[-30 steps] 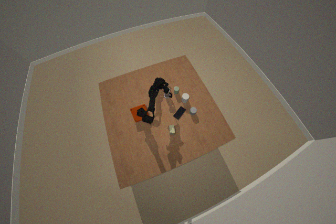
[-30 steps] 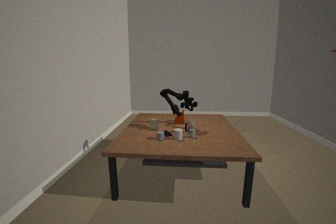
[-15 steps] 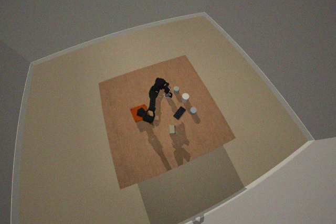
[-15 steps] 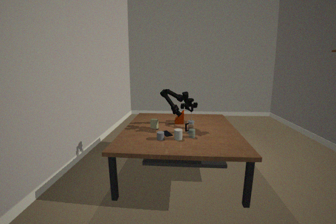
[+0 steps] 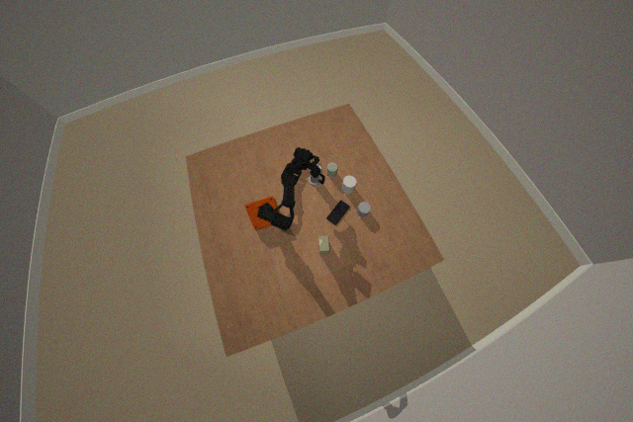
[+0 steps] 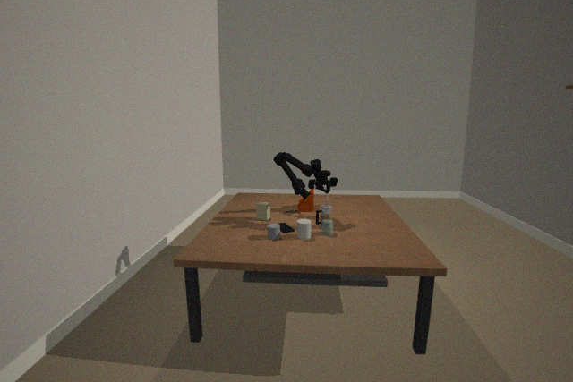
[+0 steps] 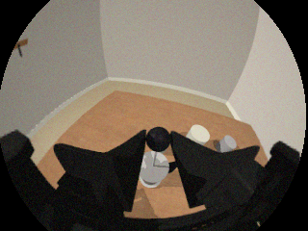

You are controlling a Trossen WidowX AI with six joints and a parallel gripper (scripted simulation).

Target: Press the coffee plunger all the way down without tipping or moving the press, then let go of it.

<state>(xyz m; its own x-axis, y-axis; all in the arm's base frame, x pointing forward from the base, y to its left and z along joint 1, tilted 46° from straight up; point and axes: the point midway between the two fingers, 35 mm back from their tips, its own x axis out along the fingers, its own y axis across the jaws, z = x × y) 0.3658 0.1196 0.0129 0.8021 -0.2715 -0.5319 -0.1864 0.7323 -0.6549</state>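
The coffee press is 120 mm below my gripper tip, 20 mm to the right of it and 10 mm behind it. The rest, counted from my gripper tip: white cylinder: 190 mm below, 160 mm to the right, 140 mm ahead; flat black slab: 270 mm to the right, 230 mm below; pale green cup: 200 mm below, 100 mm ahead, 10 mm to the right.
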